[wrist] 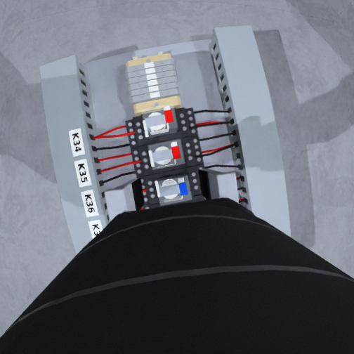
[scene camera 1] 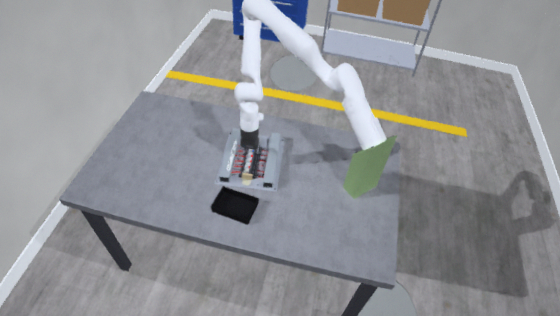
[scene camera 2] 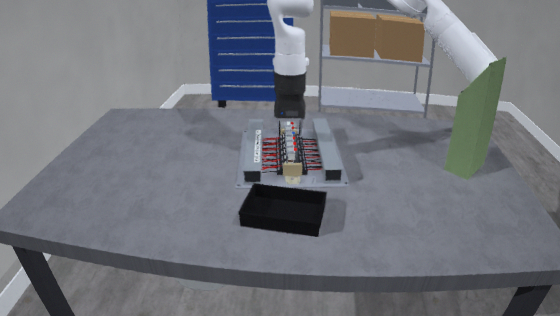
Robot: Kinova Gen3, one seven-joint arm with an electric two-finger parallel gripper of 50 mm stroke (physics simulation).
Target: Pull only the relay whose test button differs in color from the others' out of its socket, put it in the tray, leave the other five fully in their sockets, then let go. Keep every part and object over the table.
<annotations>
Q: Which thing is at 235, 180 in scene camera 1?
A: A grey panel plate.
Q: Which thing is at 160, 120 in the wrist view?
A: A relay.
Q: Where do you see a relay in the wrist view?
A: At 175, 188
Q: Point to a grey panel plate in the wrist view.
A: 198, 87
</annotations>
